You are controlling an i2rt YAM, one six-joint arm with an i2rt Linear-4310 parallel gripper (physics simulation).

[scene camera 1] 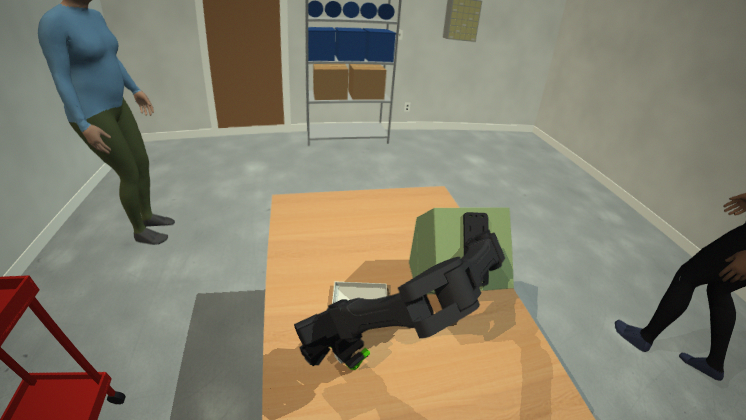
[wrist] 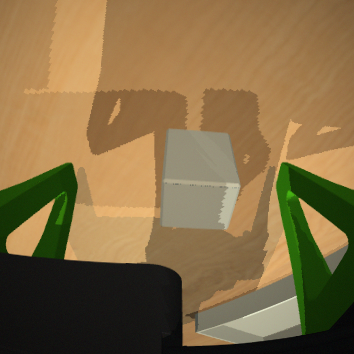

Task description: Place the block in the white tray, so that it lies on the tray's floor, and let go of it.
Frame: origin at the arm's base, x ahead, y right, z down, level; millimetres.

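Seen in the pictures: gripper, fingertip midpoint: (scene camera 1: 344, 357) (wrist: 176, 173).
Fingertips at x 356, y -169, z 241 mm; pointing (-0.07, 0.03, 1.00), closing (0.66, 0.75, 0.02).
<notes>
Pixels of each thing's top centre, then the offset from my fingertips to it. Level surfaces: height alone.
- grey block, middle of its top: (wrist: 197, 207) dx +8, dy +5, dz -23 mm
- white tray, middle of its top: (wrist: 304, 319) (scene camera 1: 360, 297) dx -51, dy +208, dz -8 mm
- wooden table, its level: dz +12 mm
A grey block (wrist: 199, 180) sits on the wooden table between the spread green fingers in the wrist view, with a gap on each side. In the scene view it is mostly hidden behind the gripper. My gripper (scene camera 1: 340, 361) (wrist: 176, 173) is open and empty, over the block, its fingers touching nothing. The white tray (scene camera 1: 361, 284) (wrist: 240, 307) lies on the table behind the gripper in the scene view, partly covered by the arm. In the wrist view its corner shows at the lower right, partly behind the right finger.
The arm reaches across the wooden table (scene camera 1: 323, 224) from a green base block (scene camera 1: 423, 245) at the right. A red cart (scene camera 1: 66, 331) stands left of the table. One person (scene camera 1: 86, 67) stands at the left, and another (scene camera 1: 673, 297) is partly visible at the right.
</notes>
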